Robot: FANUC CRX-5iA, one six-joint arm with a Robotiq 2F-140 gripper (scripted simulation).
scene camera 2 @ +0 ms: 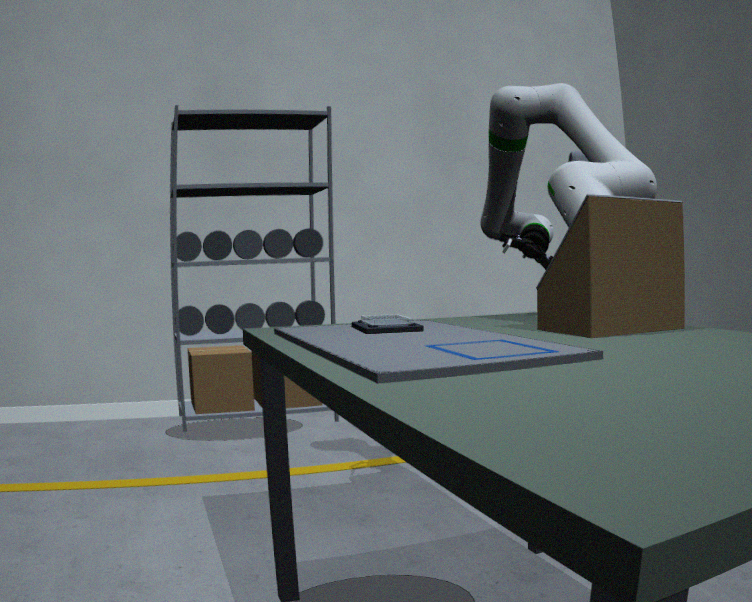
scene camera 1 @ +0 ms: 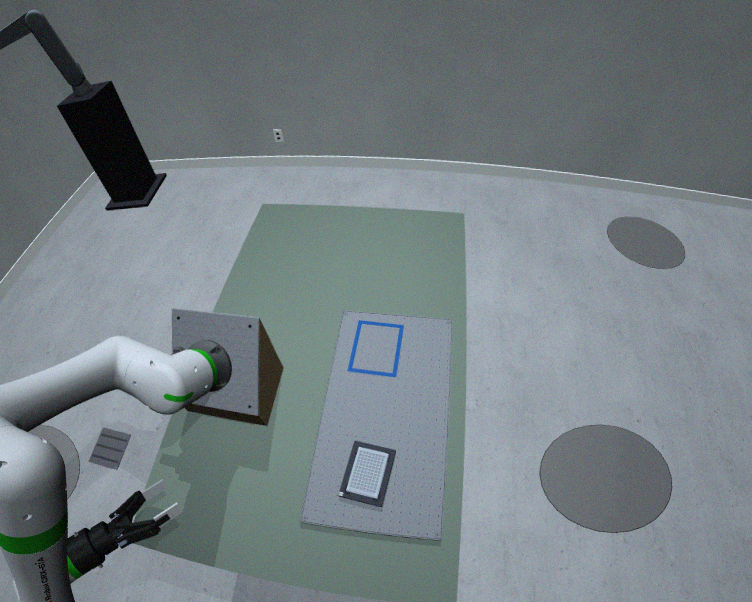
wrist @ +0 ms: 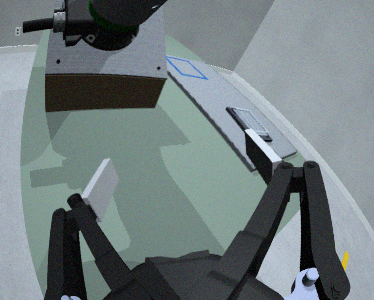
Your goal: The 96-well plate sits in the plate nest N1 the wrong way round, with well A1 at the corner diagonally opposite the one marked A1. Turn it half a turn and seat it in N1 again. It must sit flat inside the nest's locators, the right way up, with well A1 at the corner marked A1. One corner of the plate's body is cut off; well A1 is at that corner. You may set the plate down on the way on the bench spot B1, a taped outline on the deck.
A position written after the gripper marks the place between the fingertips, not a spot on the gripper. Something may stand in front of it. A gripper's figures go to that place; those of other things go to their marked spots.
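Labels:
The gripper point(scene camera 1: 172, 494) is 1.14 m from the lens. A white 96-well plate point(scene camera 1: 368, 483) sits 1.12 m from the lens, and a dark plate nest N1 point(scene camera 1: 353, 496) is likewise 1.12 m from the lens.

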